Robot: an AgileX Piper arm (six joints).
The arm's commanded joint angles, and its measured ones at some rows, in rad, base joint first. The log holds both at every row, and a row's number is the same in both.
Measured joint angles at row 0:
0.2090, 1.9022, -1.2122, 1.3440, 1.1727, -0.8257
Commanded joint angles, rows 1 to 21:
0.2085, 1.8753, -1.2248, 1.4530, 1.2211, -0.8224
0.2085, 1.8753, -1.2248, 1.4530, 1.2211, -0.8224
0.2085, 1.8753, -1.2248, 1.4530, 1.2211, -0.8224
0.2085, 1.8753, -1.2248, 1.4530, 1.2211, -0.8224
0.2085, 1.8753, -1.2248, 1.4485, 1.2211, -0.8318
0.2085, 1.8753, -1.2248, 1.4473, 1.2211, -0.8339
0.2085, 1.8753, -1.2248, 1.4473, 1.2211, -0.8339
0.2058, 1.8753, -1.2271, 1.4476, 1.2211, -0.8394
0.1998, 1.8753, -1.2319, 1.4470, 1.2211, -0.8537
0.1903, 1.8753, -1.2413, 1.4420, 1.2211, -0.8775
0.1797, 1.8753, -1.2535, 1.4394, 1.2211, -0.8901
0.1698, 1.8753, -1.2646, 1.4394, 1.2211, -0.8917
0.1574, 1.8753, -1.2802, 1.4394, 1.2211, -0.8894
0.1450, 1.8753, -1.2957, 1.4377, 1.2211, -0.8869
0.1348, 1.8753, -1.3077, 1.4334, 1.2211, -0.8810
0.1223, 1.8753, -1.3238, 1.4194, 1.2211, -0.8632
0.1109, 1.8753, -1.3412, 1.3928, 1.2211, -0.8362
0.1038, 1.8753, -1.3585, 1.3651, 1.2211, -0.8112
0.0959, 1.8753, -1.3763, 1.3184, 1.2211, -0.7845
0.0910, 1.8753, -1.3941, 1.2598, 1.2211, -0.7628
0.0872, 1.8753, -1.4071, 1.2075, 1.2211, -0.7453
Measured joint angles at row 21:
0.1112, 1.8833, -1.3538, 1.3619, 1.2150, -0.8171
